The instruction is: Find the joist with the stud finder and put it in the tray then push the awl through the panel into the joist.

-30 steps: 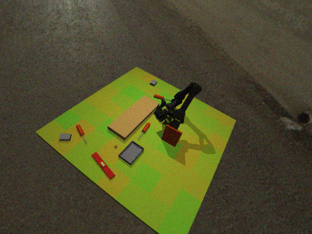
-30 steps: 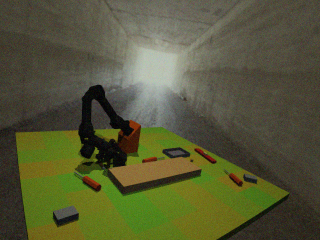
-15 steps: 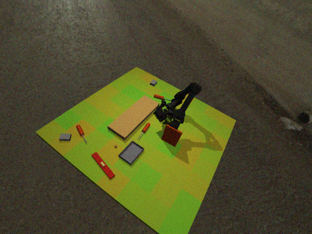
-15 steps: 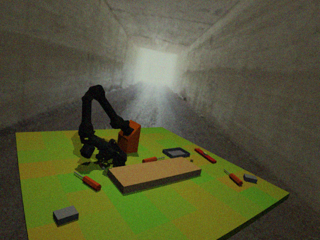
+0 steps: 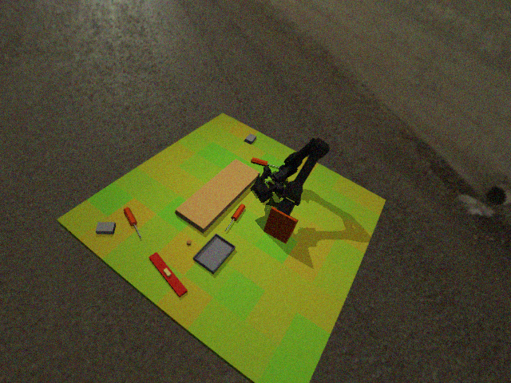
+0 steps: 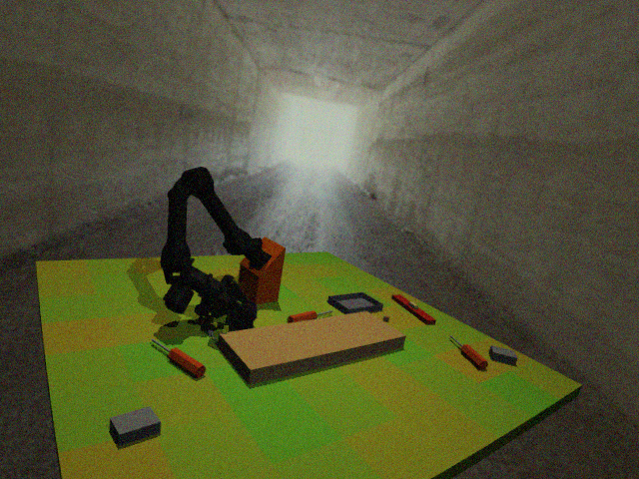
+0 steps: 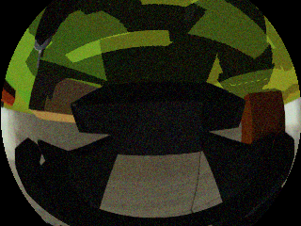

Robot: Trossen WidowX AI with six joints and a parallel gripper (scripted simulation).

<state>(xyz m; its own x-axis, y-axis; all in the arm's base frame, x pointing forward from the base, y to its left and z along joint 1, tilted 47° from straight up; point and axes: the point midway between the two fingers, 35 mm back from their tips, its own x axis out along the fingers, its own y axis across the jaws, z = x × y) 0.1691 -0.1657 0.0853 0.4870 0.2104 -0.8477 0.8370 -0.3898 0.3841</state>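
Now: gripper tip 1 cm past the stud finder, 1 cm to the right of it and 1 cm above it. The rest, counted from my gripper tip: grey tray (46 cm to the left, 5 cm below); tan cube (13 cm ahead, 48 cm to the left, 5 cm below); awl (1 cm behind, 11 cm to the right, 5 cm below).
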